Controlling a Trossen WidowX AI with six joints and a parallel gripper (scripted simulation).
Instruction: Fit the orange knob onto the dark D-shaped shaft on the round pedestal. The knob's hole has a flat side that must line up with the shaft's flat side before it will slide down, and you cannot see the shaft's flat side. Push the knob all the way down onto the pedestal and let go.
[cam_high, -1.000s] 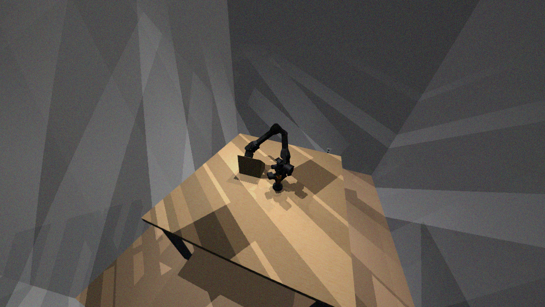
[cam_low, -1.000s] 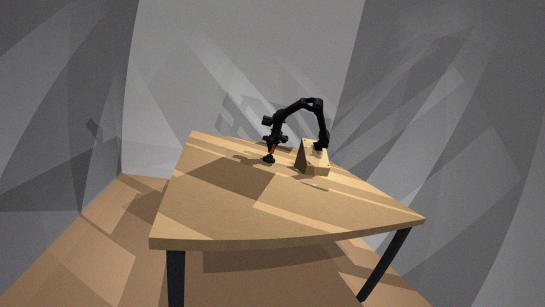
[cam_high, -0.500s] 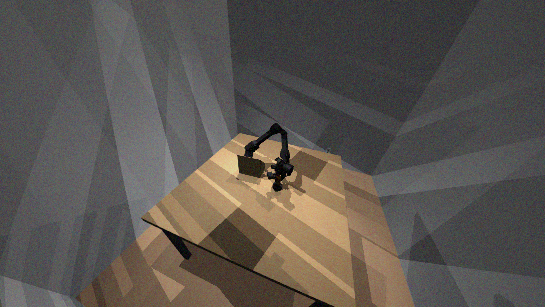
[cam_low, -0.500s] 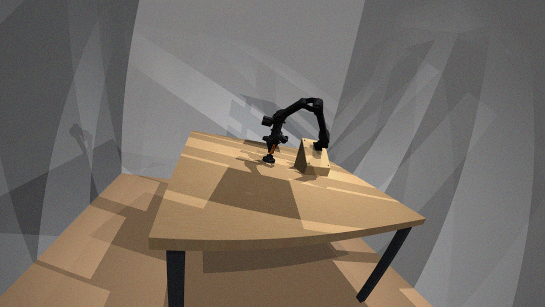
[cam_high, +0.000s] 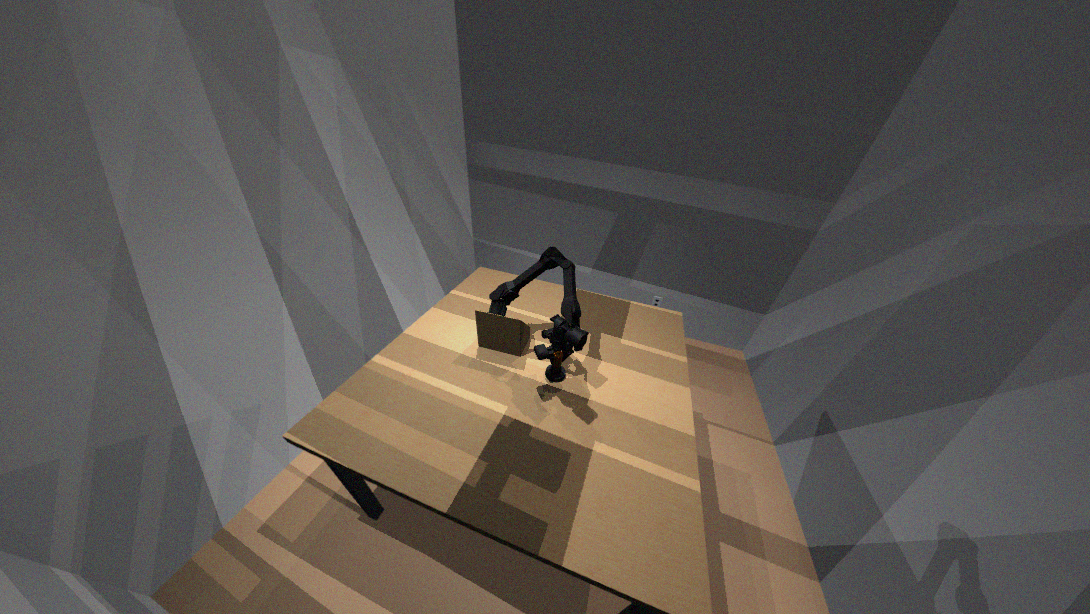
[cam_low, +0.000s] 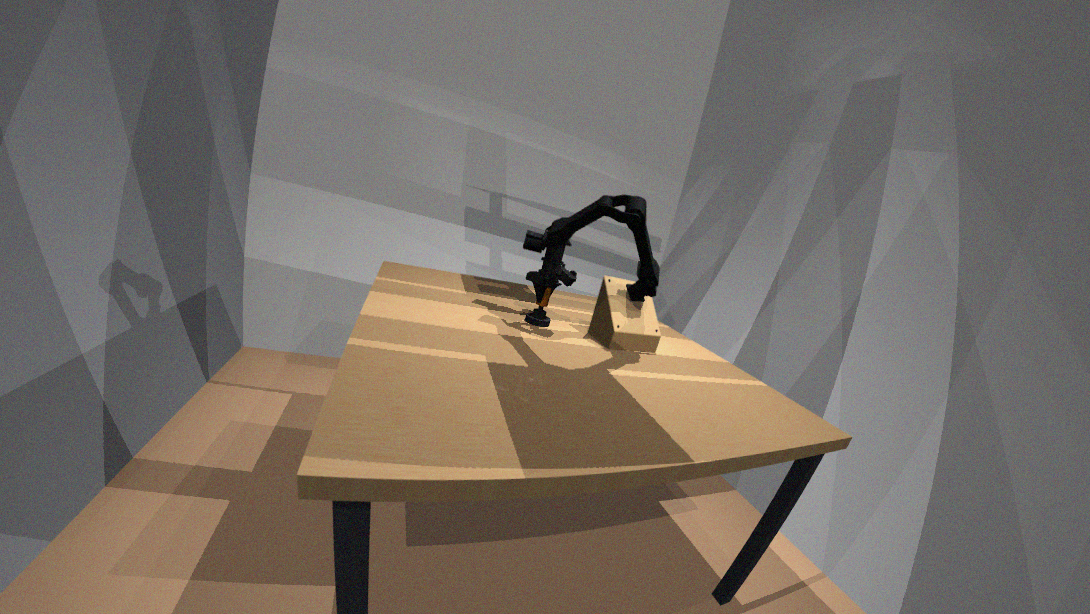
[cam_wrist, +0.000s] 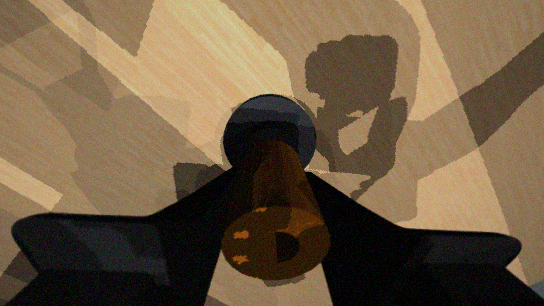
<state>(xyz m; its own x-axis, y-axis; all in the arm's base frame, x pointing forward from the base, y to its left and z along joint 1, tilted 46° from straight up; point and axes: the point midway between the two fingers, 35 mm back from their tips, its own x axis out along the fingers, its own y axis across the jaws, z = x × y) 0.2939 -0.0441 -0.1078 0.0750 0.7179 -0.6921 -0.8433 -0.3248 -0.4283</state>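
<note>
My gripper tip is 2 cm below the orange knob. Also, from my gripper tip: dark round pedestal 4 cm below.
</note>
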